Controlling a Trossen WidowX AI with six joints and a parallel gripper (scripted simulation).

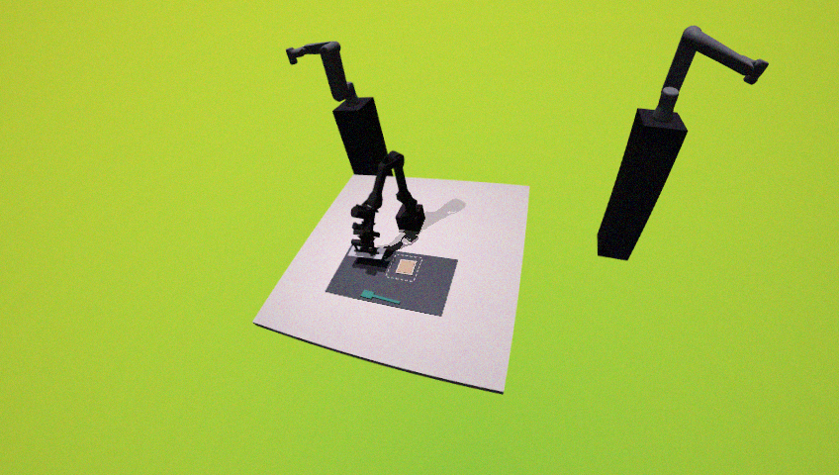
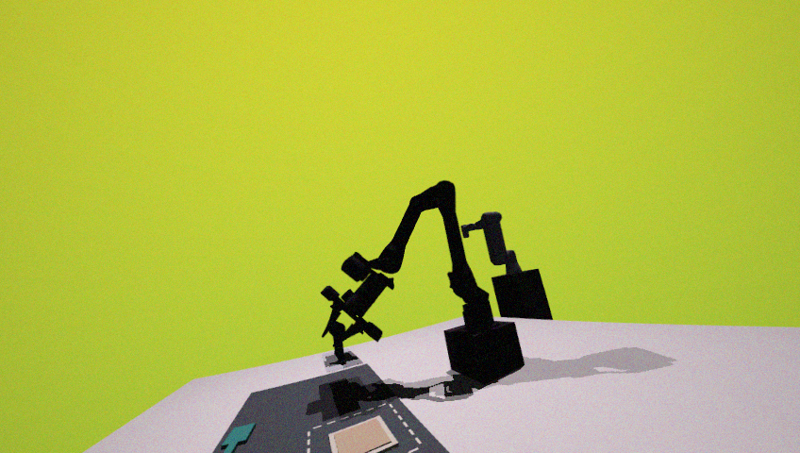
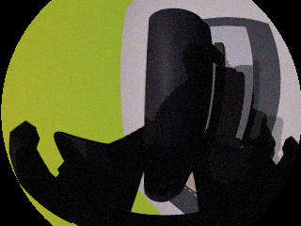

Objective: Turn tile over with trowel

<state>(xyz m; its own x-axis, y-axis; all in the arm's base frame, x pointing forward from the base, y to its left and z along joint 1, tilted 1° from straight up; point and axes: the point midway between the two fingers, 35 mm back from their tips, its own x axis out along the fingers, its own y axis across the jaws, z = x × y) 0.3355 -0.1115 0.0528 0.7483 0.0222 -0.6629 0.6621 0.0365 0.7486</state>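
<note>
Now: gripper tip 3 cm past the small trowel and 1 cm above it. From my gripper tip the other things lie so: teal tool-shaped piece (18 cm ahead, 12 cm to the left, 12 cm below); then dark mat (15 cm below, 13 cm to the left, 4 cm ahead); then tan tile (19 cm to the left, 13 cm below, 4 cm behind).
</note>
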